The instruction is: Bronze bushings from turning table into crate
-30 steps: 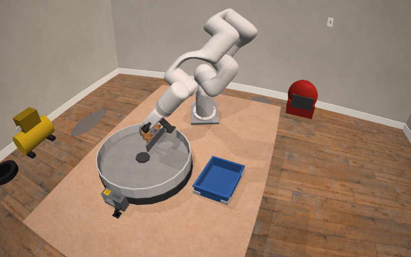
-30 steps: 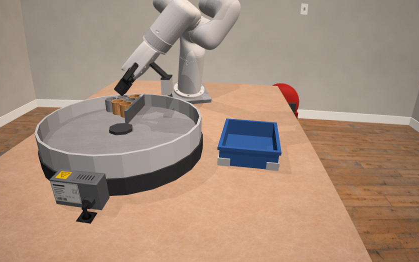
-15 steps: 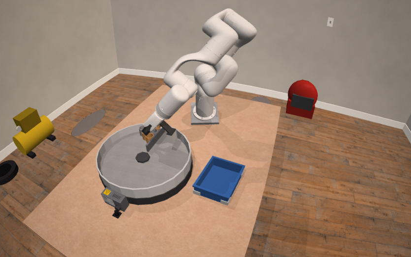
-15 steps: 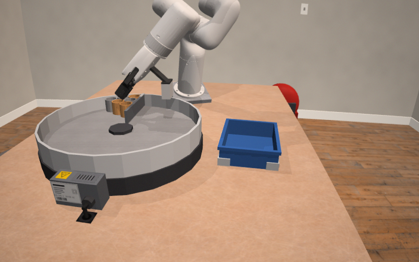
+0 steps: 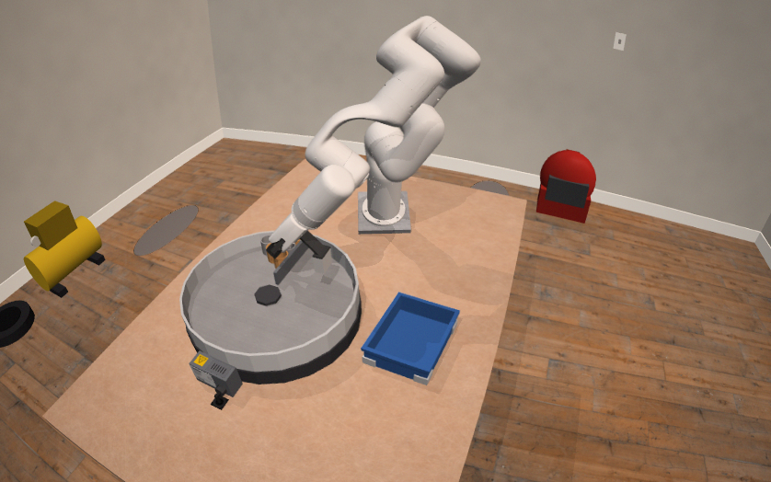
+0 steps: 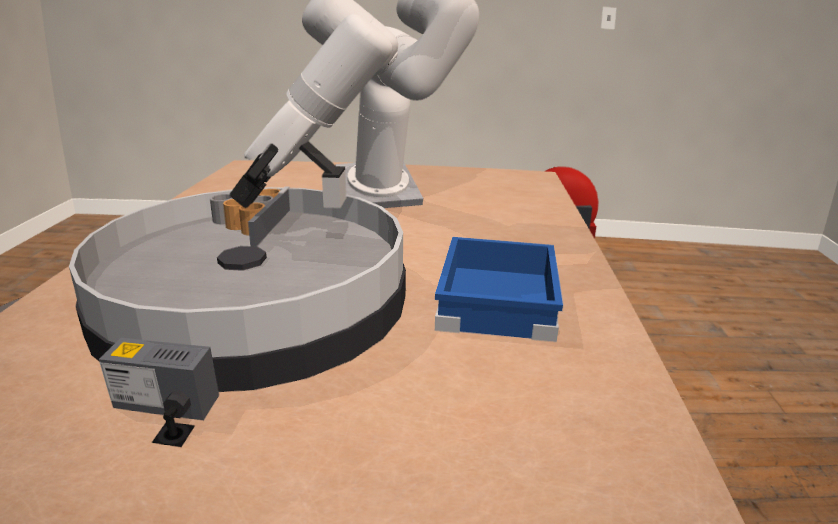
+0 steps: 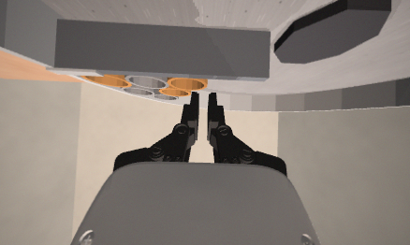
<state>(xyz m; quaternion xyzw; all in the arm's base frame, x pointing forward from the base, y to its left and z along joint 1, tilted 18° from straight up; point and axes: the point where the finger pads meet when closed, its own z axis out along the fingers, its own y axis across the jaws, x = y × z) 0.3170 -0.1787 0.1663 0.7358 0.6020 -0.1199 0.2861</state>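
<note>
My gripper is now 9 cm short of the blue crate, 35 cm to the right of it and 10 cm above it. Also, from my hand: turning table (9 cm ahead, 1 cm to the left, 7 cm below).
</note>
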